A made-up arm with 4 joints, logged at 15 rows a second.
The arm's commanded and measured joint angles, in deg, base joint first. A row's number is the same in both.
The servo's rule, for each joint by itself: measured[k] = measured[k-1] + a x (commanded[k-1-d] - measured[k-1]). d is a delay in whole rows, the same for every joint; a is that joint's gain. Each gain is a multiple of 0.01, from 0.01 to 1. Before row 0 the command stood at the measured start. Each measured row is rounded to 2 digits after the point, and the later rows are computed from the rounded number. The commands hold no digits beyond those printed.
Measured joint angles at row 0:
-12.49 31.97 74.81 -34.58
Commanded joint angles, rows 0 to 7:
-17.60 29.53 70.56 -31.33
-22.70 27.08 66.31 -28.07
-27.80 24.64 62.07 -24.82
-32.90 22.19 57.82 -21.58
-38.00 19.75 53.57 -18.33
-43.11 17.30 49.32 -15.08
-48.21 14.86 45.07 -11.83
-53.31 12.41 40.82 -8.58
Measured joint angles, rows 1 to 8:
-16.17 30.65 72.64 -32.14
-20.87 28.72 69.41 -29.09
-25.86 26.52 65.67 -25.89
-30.93 24.18 61.67 -22.66
-36.02 21.79 57.54 -19.41
-41.12 19.37 53.35 -16.16
-46.22 16.93 49.13 -12.91
-51.32 14.49 44.89 -9.66
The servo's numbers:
d 0
a 0.72 0.54 0.51 0.75

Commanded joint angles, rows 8 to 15:
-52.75 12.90 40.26 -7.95
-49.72 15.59 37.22 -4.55
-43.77 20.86 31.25 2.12
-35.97 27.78 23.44 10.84
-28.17 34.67 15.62 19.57
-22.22 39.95 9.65 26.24
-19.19 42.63 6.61 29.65
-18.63 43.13 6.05 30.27
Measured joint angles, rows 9 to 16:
-52.35 13.63 42.53 -8.38
-50.46 14.69 39.82 -5.51
-45.64 18.02 35.45 0.21
-38.68 23.29 29.32 8.18
-31.11 29.44 22.33 16.72
-24.71 35.12 15.86 23.86
-20.74 39.18 11.14 28.20
-19.22 41.31 8.54 29.75

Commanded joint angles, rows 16 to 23:
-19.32 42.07 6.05 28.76
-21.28 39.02 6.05 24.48
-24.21 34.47 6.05 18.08
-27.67 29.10 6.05 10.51
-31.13 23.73 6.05 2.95
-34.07 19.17 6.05 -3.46
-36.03 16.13 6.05 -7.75
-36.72 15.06 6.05 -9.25
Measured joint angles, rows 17 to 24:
-19.29 41.72 7.27 29.01
-20.72 40.26 6.65 25.61
-23.23 37.13 6.34 19.96
-26.43 32.79 6.19 12.87
-29.81 27.90 6.12 5.43
-32.88 23.19 6.08 -1.24
-35.15 19.38 6.06 -6.12
-36.28 17.05 6.05 -8.47

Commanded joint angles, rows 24 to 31:
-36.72 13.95 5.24 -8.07
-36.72 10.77 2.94 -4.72
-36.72 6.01 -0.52 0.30
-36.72 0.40 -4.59 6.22
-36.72 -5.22 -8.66 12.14
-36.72 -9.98 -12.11 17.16
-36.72 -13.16 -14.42 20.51
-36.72 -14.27 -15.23 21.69
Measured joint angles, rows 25 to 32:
-36.60 15.38 5.64 -8.17
-36.69 12.89 4.26 -5.58
-36.71 9.17 1.82 -1.17
-36.72 4.43 -1.45 4.37
-36.72 -0.78 -5.13 10.20
-36.72 -5.75 -8.69 15.42
-36.72 -9.75 -11.61 19.24
-36.72 -12.19 -13.46 21.08

